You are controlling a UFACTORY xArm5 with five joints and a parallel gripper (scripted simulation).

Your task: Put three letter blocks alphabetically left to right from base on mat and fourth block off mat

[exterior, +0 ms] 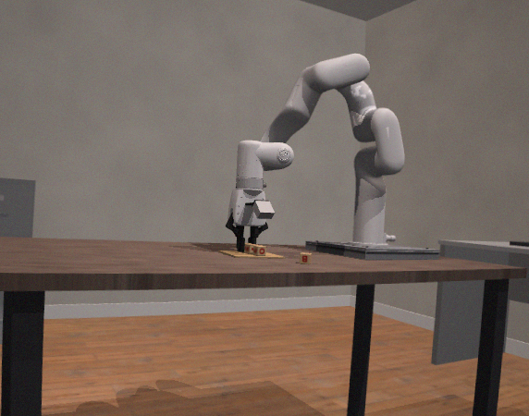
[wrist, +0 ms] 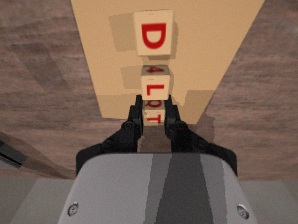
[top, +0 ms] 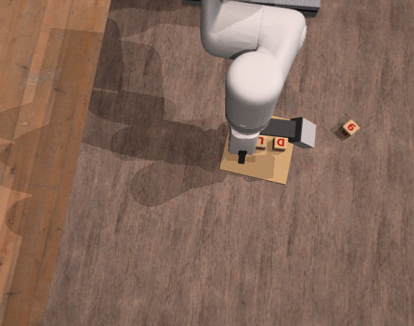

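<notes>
The tan mat lies 40 mm to the left of my hand and 20 mm below it.
</notes>
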